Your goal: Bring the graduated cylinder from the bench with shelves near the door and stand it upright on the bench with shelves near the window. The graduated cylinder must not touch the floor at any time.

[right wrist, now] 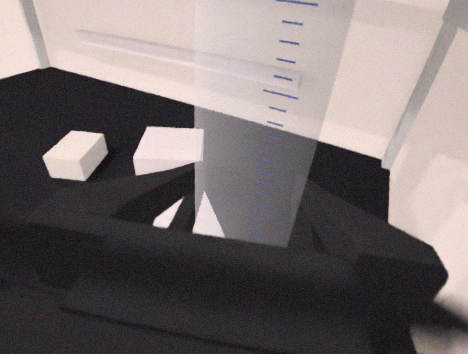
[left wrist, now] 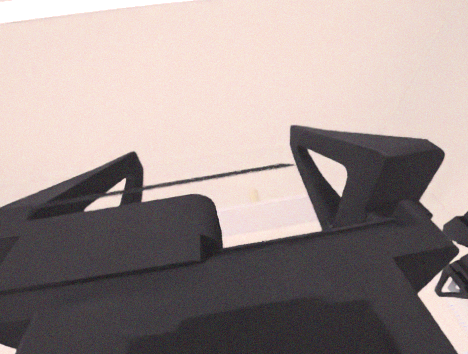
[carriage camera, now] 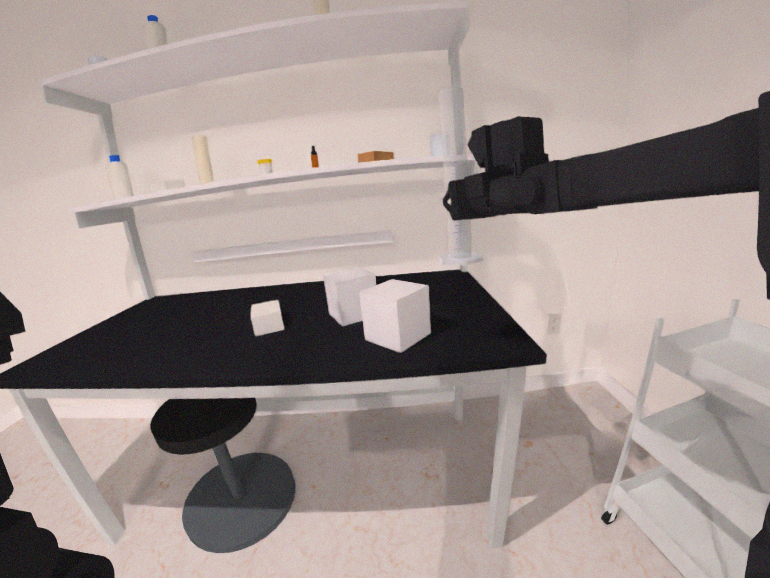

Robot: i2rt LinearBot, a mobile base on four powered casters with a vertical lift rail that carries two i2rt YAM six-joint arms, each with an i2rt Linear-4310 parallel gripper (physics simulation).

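Frame: origin at the left arm's base, x right, y back, z down, level; centimetres.
Where they show: left gripper, fingertip midpoint: (left wrist: 214, 147); right gripper, fingertip midpoint: (right wrist: 250, 179) (left wrist: 442, 292) (carriage camera: 454, 201).
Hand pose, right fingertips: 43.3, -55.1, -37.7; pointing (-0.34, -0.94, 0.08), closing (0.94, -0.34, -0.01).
Things, the pixels of their centre, and the offset from my right fingertips, as dx, dy, dz. "spot": a spot on its surface instead. Level surfaces: height alone.
- graduated cylinder, body centre: (right wrist: 259, 103) (carriage camera: 456, 178) +0.4, +1.2, -4.4
- bench, its level: dz +33.1
- smaller block, body centre: (right wrist: 78, 154) (carriage camera: 267, 316) -53.6, -21.6, +30.1
- lower shelf, its level: dz -10.8
- brown box, surface spot: (carriage camera: 375, 156) spot: -17.7, -47.7, -14.8
The graduated cylinder (carriage camera: 459, 239) (right wrist: 255, 125) is clear with blue marks and stands upright in the grasp of my right gripper (carriage camera: 452, 202) (right wrist: 250, 179), which is shut on it. In the carriage camera its base plate shows in front of the back right part of the bench (carriage camera: 186, 348) with a black top and shelves; the height of the base over the top is hard to tell. My left gripper (left wrist: 214, 147) is open and empty, raised before the wall; parts of the left arm show at the left edge of the carriage camera.
Two white boxes (carriage camera: 396, 314) (carriage camera: 348, 295) and a smaller block (carriage camera: 266, 317) (right wrist: 75, 155) stand on the bench. The lower shelf (carriage camera: 292, 176) holds bottles, a brown box (carriage camera: 375, 156) and a glass. A stool (carriage camera: 205, 423) is under the front edge. A white cart (carriage camera: 635, 423) stands at the right.
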